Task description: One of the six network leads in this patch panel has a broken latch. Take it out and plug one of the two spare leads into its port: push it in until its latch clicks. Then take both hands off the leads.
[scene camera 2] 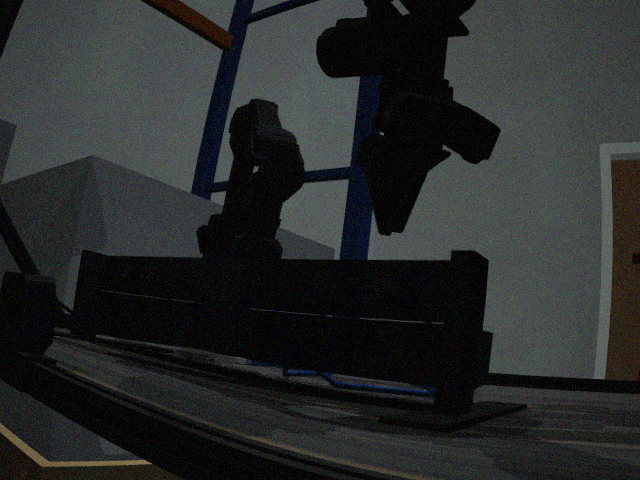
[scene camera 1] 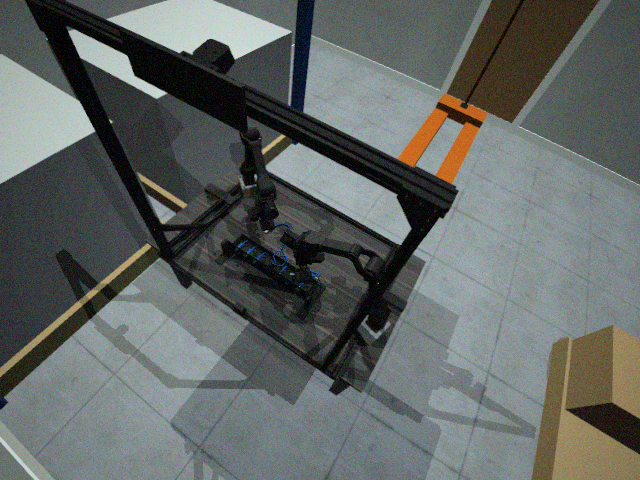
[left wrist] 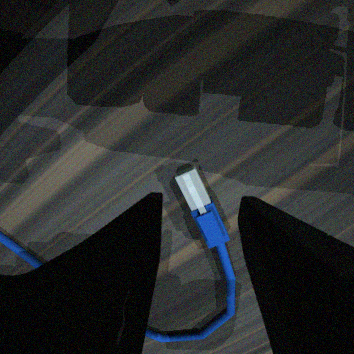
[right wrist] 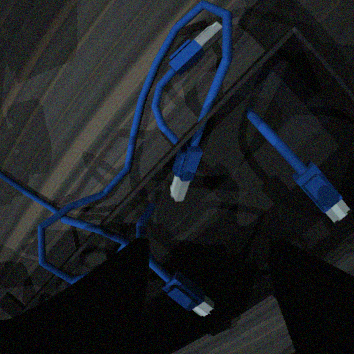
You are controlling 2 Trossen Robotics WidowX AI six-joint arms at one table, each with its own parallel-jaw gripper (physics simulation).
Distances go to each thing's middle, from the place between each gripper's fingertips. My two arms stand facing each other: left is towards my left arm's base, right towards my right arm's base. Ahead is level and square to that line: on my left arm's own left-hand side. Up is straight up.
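Measured from the dark panel wall (scene camera 2: 409,352), my right hand is 100 mm to the right of it, 100 mm past it and 100 mm above it. By its middle, the dark panel wall is nearer to my right hand than to my left hand.
For my left hand, the dark panel wall is 23 cm to the right of it and 13 cm behind it, and also 2 cm below it.
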